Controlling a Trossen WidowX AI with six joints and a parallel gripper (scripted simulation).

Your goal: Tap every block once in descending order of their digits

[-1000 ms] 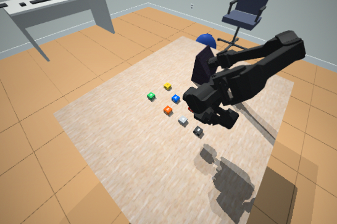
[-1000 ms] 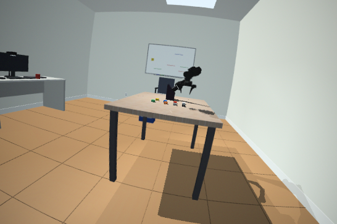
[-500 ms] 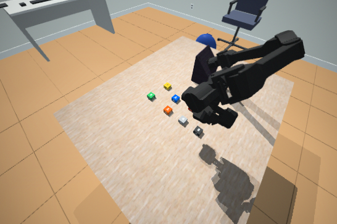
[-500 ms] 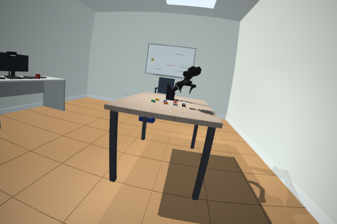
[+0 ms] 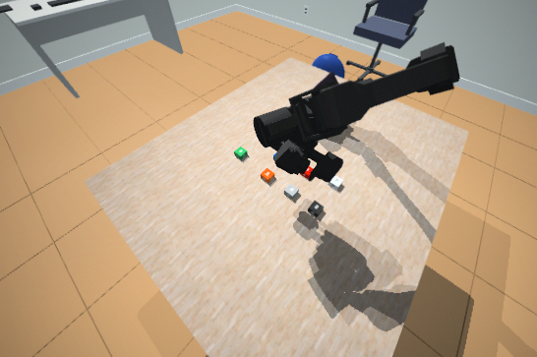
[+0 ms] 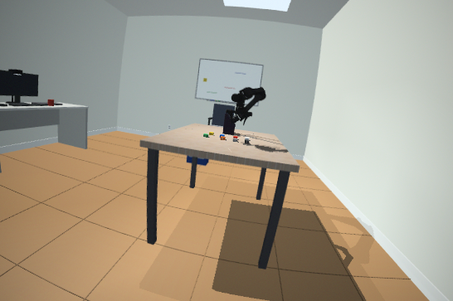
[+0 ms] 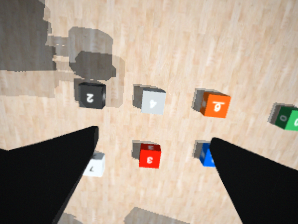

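The blue block lies 90 mm behind my gripper tip, 110 mm to the right of it and 110 mm below it. From my gripper tip the other things lie so: red block marked 3: 90 mm behind, 110 mm below; then grey block marked 4: 110 mm below; then black block: 80 mm to the left, 110 mm below.
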